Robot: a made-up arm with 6 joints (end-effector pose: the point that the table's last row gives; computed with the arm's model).
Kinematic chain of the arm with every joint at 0, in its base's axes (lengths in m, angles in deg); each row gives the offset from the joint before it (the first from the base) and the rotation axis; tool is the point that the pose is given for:
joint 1: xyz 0 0 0.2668 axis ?
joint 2: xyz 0 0 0 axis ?
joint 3: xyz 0 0 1.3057 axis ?
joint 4: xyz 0 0 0 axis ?
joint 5: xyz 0.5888 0 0 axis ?
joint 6: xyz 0 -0.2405 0 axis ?
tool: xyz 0 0 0
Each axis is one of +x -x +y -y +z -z.
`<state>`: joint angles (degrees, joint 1 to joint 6).
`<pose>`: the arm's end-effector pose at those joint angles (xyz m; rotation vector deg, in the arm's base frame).
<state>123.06 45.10 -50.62 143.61 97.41 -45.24</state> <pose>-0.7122 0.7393 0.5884 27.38 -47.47 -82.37</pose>
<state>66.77 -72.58 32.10 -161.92 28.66 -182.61</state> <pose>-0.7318 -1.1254 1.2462 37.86 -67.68 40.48</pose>
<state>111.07 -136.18 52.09 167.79 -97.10 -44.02</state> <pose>0.3125 -1.4650 -0.8103 102.22 69.63 -73.84</pose>
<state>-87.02 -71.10 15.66 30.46 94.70 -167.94</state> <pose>-0.2758 1.3112 1.2845 -10.40 -3.98 62.60</pose>
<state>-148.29 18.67 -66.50 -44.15 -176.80 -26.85</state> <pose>-0.3465 -0.0112 0.9030 -127.64 -16.03 -112.00</pose>
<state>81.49 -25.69 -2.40 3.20 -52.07 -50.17</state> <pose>0.2330 -0.0657 1.6886 19.24 52.56 60.97</pose>
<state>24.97 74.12 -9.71 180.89 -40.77 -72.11</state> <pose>1.0910 0.7733 0.0383 -109.93 5.96 57.84</pose>
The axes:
joint 1: +z
joint 2: +y
joint 3: -y
joint 4: -x
joint 5: -y
joint 6: -x

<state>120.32 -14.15 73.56 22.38 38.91 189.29</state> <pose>0.3874 -0.2219 2.1249 -44.61 -38.25 -80.18</pose>
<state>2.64 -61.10 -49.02 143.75 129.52 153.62</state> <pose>-0.6054 0.1662 1.1601 27.20 121.93 15.72</pose>
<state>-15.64 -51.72 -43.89 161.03 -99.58 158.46</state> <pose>-0.3742 0.3410 1.2334 14.98 -111.93 -5.84</pose>
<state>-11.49 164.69 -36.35 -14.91 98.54 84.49</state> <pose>-0.2252 -0.1914 -0.7234 -62.35 94.85 61.60</pose>
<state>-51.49 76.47 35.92 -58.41 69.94 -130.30</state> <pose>0.8875 -1.3177 0.0338 100.74 -134.16 -2.57</pose>
